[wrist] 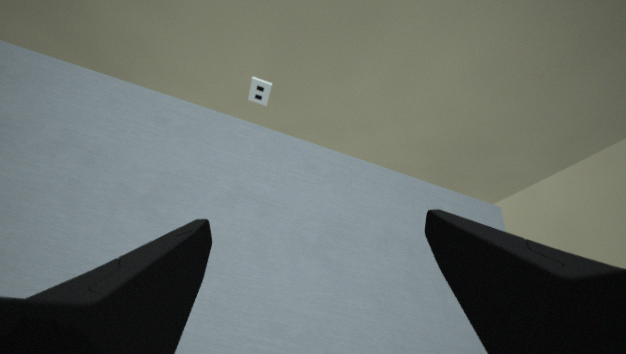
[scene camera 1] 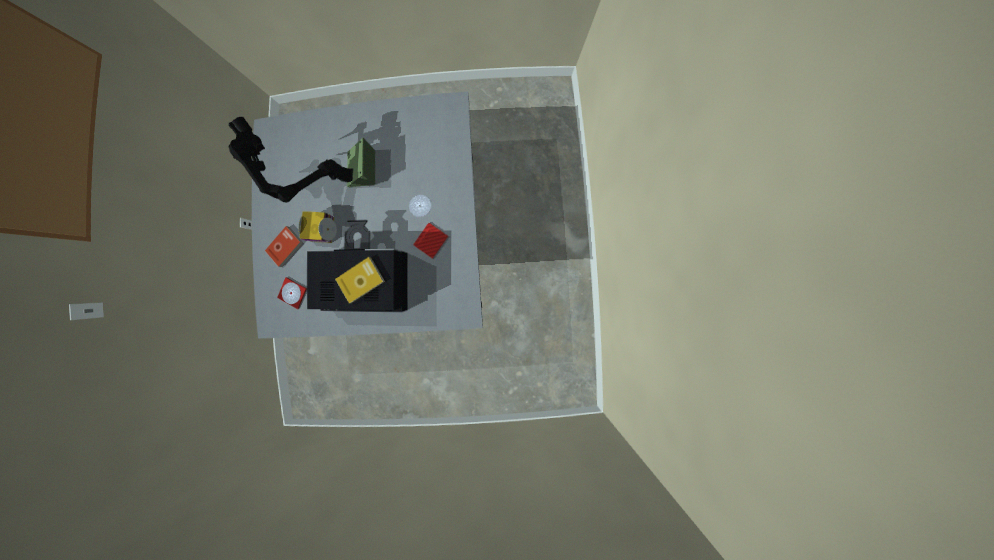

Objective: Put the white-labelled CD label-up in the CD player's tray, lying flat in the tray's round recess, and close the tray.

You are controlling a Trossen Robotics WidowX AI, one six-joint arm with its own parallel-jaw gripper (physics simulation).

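Places are measured from the arm's base along level axes (x ahead, y right, z down), in millimetres.
Where they show: gripper, fingertip midpoint: (wrist: 319, 226); arm's base, origin of the base link: (scene camera 1: 350, 175).
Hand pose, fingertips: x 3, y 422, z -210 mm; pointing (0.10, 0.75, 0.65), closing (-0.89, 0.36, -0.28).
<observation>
Each offset is from my fingertips to the top centre of the thing. "spot": to the spot under its first point. Level surfaces: height alone.
The black CD player (scene camera 1: 322, 267) is on the table in the scene view. Its dark tray {dx +373, dy -549, dz +124 mm} (scene camera 1: 356, 224) sticks out from the upper side, with a pale round opening or recess showing. A pale disc {dx +127, dy -809, dz +251 mm} (scene camera 1: 420, 205) lies on the table at the right. Another pale disc {dx +655, dy -122, dz +241 mm} (scene camera 1: 290, 283) lies on a red case at the lower left. A grey disc {spot: dx +290, dy -334, dz +202 mm} (scene camera 1: 327, 228) lies at the right edge of a yellow case. Which disc has the white label I cannot tell. My gripper (wrist: 319, 226) is open and empty above the table. In the scene view, my gripper (scene camera 1: 345, 173) is beside the green box, its fingers unclear.
A green box (scene camera 1: 361, 163) stands right beside the gripper. A yellow case {dx +538, dy -626, dz +36 mm} (scene camera 1: 359, 280) lies on the player. Another yellow case {dx +286, dy -272, dz +159 mm} (scene camera 1: 310, 224), an orange case {dx +402, dy -50, dz +229 mm} (scene camera 1: 283, 246), a red case {spot: dx +695, dy -182, dz +245 mm} (scene camera 1: 300, 301) and a striped red case {dx +306, dy -886, dz +242 mm} (scene camera 1: 431, 240) are on the grey table {dz +253 mm} (scene camera 1: 445, 139).
</observation>
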